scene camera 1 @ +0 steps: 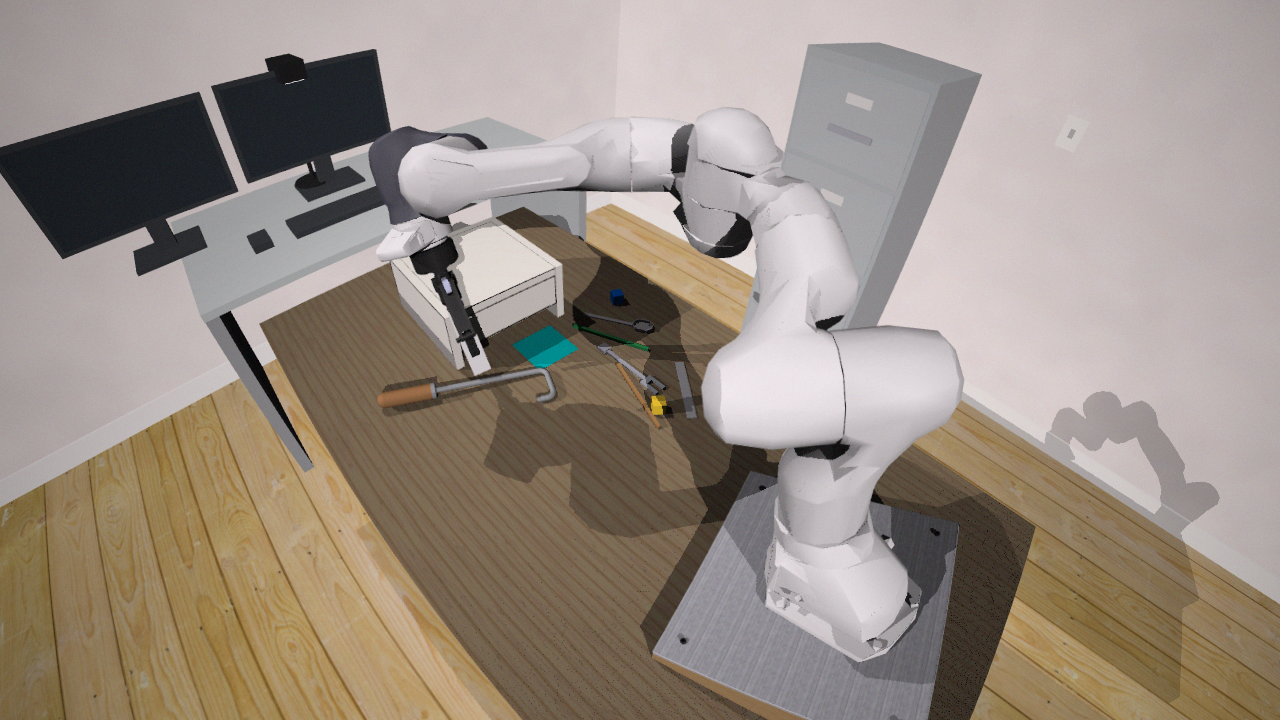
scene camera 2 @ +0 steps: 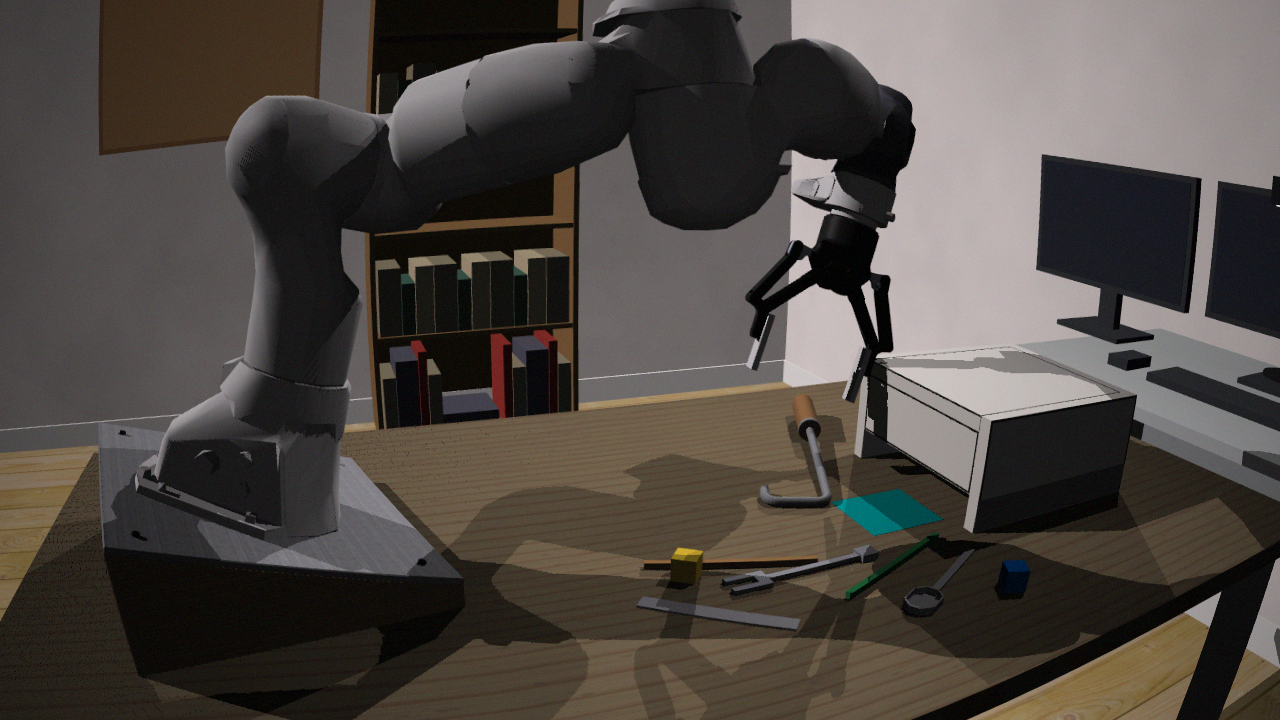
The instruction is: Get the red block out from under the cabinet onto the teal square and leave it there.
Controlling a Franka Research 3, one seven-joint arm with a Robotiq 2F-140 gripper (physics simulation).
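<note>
The white cabinet (scene camera 1: 512, 253) (scene camera 2: 1054, 456) stands on the wooden table. The red block does not show in either view; the space under the cabinet is hidden. The flat teal square (scene camera 1: 544, 346) (scene camera 2: 886, 511) lies in front of the cabinet with nothing on it. A hooked rod with an orange-brown handle (scene camera 1: 407, 394) (scene camera 2: 805, 413) lies beside the square, its bent end near the square's edge. My gripper (scene camera 1: 474, 352) (scene camera 2: 805, 368) is open and empty, fingers pointing down. It hangs above the table near the cabinet's front corner, over the handle side of the hooked rod.
A yellow block (scene camera 1: 657, 405) (scene camera 2: 686, 565), brown stick (scene camera 1: 633, 386) (scene camera 2: 769, 563), grey forked tool (scene camera 2: 805, 569), flat grey strip (scene camera 1: 685, 390) (scene camera 2: 717, 614), green stick (scene camera 1: 617, 338) (scene camera 2: 886, 570), round-ended tool (scene camera 1: 641, 325) (scene camera 2: 922, 600) and blue block (scene camera 1: 616, 296) (scene camera 2: 1014, 577) lie on the table.
</note>
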